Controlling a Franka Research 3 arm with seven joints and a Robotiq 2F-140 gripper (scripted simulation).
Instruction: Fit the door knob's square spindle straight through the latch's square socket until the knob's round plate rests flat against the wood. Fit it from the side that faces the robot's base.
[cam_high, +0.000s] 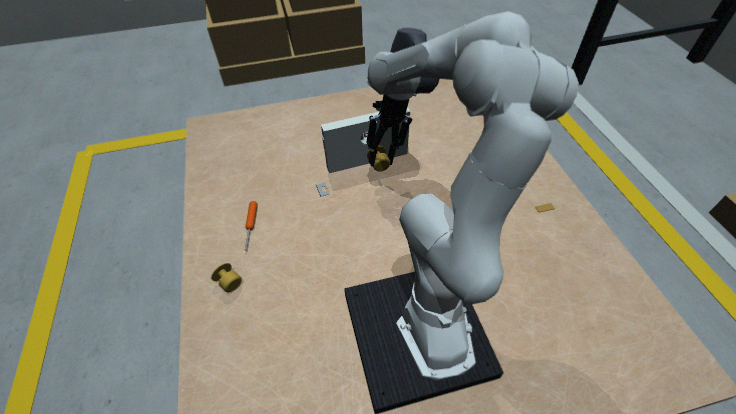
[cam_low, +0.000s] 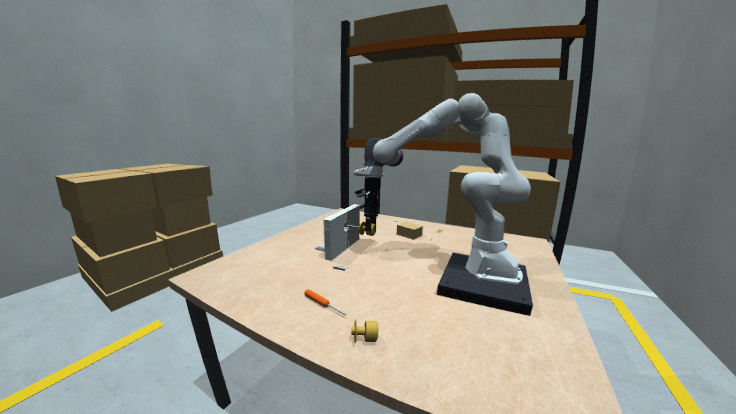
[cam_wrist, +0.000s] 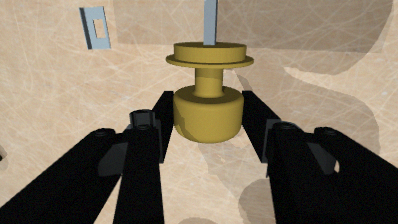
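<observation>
The grey door panel lies 140 mm ahead of my hand, 40 mm below it and 20 mm to the left of it. The rest, counted from my hand: tan block: 330 mm to the right, 120 mm below, 80 mm behind; brass knob: 520 mm to the left, 260 mm behind, 120 mm below; orange screwdriver: 450 mm to the left, 130 mm below, 80 mm behind.
</observation>
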